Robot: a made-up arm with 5 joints.
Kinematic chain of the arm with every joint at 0, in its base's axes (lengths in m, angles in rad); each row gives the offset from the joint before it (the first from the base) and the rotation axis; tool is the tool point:
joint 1: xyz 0 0 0.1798 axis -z
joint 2: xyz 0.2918 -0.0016 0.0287 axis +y
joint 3: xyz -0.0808 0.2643 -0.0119 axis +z
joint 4: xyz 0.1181 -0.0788 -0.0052 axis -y
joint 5: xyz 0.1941 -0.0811 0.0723 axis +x
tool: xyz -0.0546 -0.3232 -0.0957
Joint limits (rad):
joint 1: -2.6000..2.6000
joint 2: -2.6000..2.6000
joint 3: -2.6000..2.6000
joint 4: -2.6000..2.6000
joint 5: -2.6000..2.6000
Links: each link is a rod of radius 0.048 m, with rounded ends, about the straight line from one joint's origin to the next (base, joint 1, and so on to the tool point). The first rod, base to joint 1, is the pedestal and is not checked.
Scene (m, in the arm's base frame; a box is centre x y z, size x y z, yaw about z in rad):
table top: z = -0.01
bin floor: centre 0.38 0.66 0 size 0.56 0.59 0.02 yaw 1.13
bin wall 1: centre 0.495 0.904 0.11 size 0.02 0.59 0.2 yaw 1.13
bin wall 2: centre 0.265 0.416 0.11 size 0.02 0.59 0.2 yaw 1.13
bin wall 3: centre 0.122 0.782 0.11 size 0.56 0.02 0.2 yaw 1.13
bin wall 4: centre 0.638 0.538 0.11 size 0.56 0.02 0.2 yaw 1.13
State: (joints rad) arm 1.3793 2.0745 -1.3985 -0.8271 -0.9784
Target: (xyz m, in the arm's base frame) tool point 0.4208 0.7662 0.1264
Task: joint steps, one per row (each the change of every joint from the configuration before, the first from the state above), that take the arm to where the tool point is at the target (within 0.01 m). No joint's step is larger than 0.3 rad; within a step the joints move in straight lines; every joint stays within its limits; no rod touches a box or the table.
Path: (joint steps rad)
1: -0.2845 0.0229 -0.0588 0.1160 -0.0437
2: -0.2846 0.0229 -0.0588 0.1160 -0.0438
3: -0.2845 0.0229 -0.0589 0.1160 -0.0437
4: -0.2846 0.0229 -0.0588 0.1160 -0.0437
5: -0.2845 0.0229 -0.0588 0.1160 -0.0437
6: -0.2845 0.0229 -0.0588 0.1160 -0.0438
7: -0.2846 0.0229 -0.0588 0.1160 -0.0437
8: -0.2845 0.0229 -0.0588 0.1161 -0.0437
9: 0.0351 0.2957 -0.0196 0.0822 -0.1036

